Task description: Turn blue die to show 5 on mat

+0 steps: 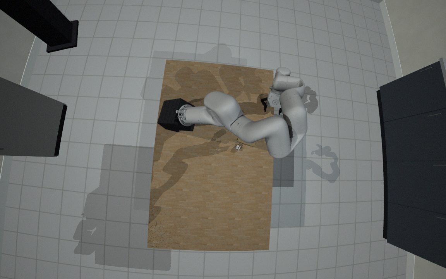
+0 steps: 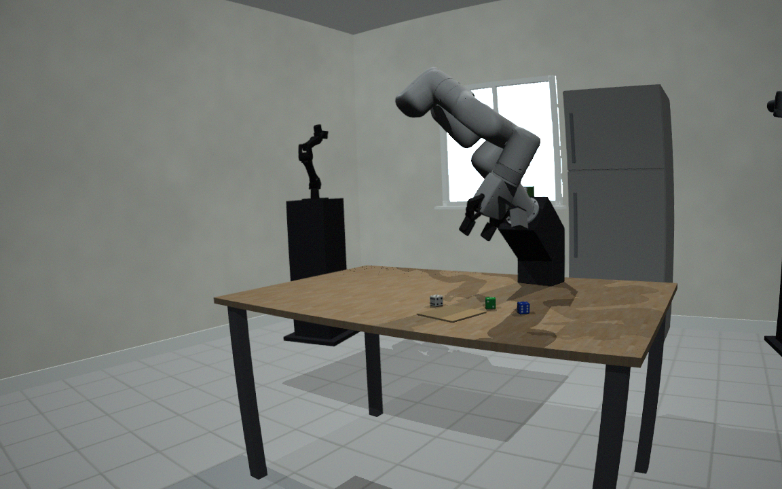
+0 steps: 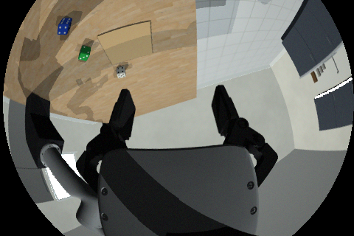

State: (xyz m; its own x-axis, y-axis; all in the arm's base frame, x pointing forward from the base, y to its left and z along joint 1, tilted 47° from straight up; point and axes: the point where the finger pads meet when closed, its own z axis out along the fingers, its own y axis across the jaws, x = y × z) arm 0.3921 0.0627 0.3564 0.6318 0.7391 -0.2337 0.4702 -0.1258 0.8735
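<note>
My hand is 23 cm above the white die, 22 cm past it and 18 cm to the left of it. Round my hand: tan mat: 24 cm below, 12 cm behind, 10 cm to the right; green die: 23 cm below, 21 cm behind, 1 cm to the right; blue die: 23 cm below, 16 cm behind, 10 cm to the left.
</note>
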